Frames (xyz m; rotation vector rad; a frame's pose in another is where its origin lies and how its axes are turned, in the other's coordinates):
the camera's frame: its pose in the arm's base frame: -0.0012 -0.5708 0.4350 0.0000 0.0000 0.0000
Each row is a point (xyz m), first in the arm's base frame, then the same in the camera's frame.
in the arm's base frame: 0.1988 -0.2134 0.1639
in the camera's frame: 0.2000 0.3574 -0.2711
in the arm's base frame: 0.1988 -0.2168 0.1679
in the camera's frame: 0.2000 0.3540 -0.2671
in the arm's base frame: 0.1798 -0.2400 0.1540
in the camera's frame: 0.1810 0.3308 -0.2810
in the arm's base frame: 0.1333 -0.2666 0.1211
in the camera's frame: 0.1345 0.3042 -0.3139
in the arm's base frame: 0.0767 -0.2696 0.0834
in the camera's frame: 0.0779 0.3012 -0.3516
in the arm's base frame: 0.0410 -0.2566 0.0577
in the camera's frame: 0.0422 0.3142 -0.3773
